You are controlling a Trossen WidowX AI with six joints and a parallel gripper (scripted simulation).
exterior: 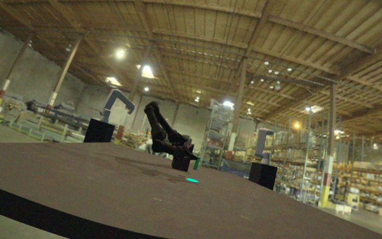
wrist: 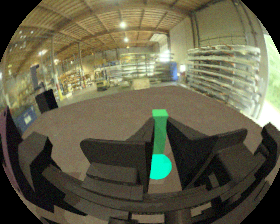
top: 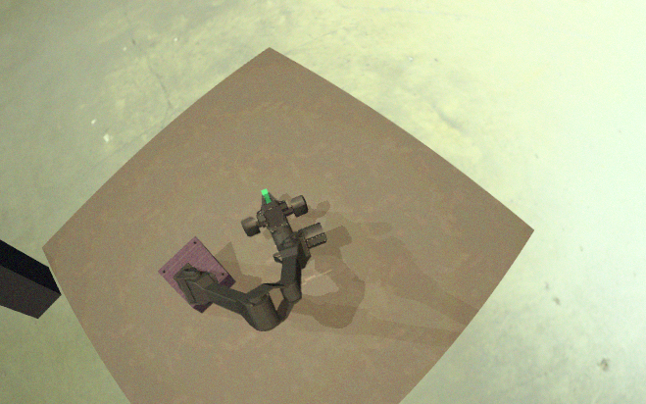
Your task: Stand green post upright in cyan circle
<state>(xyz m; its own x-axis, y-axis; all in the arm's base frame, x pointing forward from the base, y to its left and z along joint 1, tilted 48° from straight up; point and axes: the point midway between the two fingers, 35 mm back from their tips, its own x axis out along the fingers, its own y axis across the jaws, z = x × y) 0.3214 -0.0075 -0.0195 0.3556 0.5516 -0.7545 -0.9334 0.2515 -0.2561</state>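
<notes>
Right now my gripper tip is 11 cm above the cyan circle. Also, from my gripper tip: green post: 2 cm below.
</notes>
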